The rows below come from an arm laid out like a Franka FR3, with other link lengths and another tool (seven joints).
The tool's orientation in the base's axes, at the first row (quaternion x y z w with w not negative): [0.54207 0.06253 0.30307 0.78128]
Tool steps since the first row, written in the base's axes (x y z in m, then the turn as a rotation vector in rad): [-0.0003 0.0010 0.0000 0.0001 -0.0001 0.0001]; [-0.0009 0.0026 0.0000 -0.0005 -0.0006 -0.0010]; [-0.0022 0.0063 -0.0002 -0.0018 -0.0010 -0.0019]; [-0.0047 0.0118 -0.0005 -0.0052 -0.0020 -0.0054]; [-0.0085 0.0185 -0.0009 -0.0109 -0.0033 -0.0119]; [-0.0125 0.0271 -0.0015 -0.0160 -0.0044 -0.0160]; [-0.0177 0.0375 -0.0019 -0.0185 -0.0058 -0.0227]
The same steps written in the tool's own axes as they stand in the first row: [0.0003 0.0004 -0.0009 0.0000 0.0000 0.0002]; [0.0007 0.0010 -0.0025 -0.0010 -0.0008 -0.0001]; [0.0016 0.0022 -0.0061 -0.0024 -0.0012 -0.0007]; [0.0025 0.0042 -0.0118 -0.0065 -0.0031 -0.0028]; [0.0029 0.0069 -0.0190 -0.0133 -0.0069 -0.0068]; [0.0042 0.0099 -0.0279 -0.0190 -0.0087 -0.0097]; [0.0056 0.0141 -0.0387 -0.0233 -0.0139 -0.0124]
